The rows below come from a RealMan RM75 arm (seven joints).
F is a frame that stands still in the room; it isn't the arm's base.
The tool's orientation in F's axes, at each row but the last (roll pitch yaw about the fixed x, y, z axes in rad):
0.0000 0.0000 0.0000
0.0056 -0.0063 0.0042
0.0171 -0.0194 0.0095
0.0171 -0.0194 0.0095
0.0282 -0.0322 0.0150
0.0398 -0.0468 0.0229
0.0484 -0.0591 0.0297
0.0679 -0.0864 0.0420
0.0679 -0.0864 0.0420
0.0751 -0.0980 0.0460
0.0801 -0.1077 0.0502
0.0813 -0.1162 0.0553
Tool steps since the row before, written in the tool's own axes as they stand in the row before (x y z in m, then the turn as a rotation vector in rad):
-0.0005 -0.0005 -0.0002 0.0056 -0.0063 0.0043
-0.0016 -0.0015 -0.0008 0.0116 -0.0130 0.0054
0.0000 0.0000 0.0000 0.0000 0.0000 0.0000
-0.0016 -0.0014 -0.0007 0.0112 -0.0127 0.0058
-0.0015 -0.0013 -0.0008 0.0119 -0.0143 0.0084
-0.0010 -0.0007 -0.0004 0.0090 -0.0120 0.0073
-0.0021 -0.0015 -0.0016 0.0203 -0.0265 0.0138
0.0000 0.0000 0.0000 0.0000 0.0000 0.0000
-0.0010 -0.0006 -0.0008 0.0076 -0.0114 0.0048
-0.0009 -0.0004 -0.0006 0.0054 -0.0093 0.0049
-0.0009 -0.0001 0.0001 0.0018 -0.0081 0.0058
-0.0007 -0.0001 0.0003 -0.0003 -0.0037 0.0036
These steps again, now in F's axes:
-0.0005 -0.0005 -0.0002 0.0056 -0.0063 0.0043
-0.0016 -0.0015 -0.0008 0.0116 -0.0130 0.0054
0.0000 0.0000 0.0000 0.0000 0.0000 0.0000
-0.0016 -0.0014 -0.0008 0.0112 -0.0127 0.0058
-0.0015 -0.0013 -0.0009 0.0119 -0.0144 0.0084
-0.0010 -0.0007 -0.0005 0.0090 -0.0121 0.0072
-0.0020 -0.0015 -0.0018 0.0203 -0.0265 0.0137
0.0000 0.0000 0.0000 0.0000 0.0000 0.0000
-0.0009 -0.0006 -0.0009 0.0077 -0.0114 0.0047
-0.0008 -0.0004 -0.0007 0.0054 -0.0094 0.0047
-0.0009 -0.0002 0.0000 0.0017 -0.0085 0.0053
-0.0007 -0.0002 0.0002 -0.0005 -0.0040 0.0032

